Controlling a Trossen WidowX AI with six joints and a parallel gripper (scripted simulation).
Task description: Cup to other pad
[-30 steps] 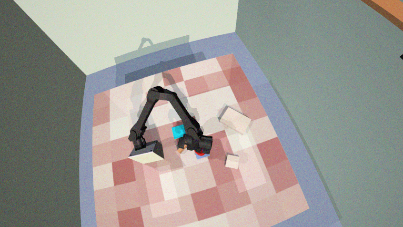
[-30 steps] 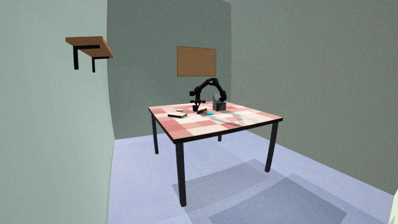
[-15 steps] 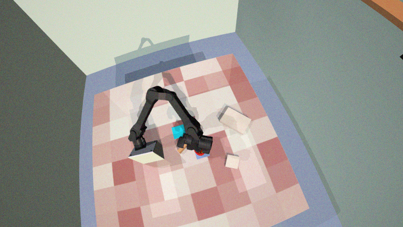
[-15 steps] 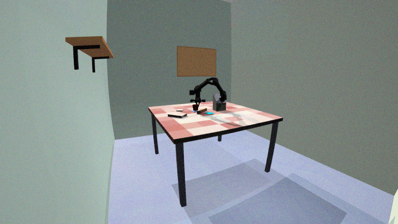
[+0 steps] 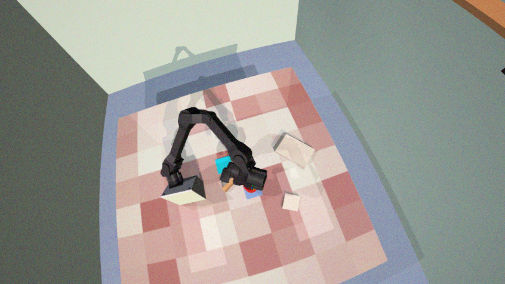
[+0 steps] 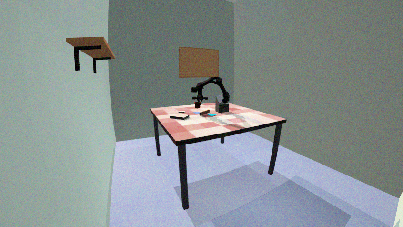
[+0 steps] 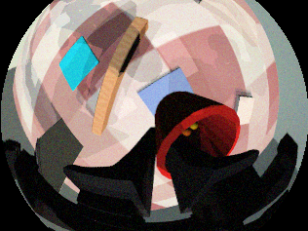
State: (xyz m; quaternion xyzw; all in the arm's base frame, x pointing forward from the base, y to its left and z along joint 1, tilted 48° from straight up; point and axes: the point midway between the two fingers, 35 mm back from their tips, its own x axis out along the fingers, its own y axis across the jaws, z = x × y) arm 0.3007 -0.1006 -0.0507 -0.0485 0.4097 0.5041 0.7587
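The cyan pad is 17 cm to the left of my gripper tip, 11 cm below it and 7 cm behind it. The rest, counted from my gripper tip: red cup (2 cm to the right, 2 cm ahead); wooden bar (9 cm below, 8 cm to the left, 2 cm behind); blue pad (11 cm below, 3 cm ahead, 2 cm to the right).
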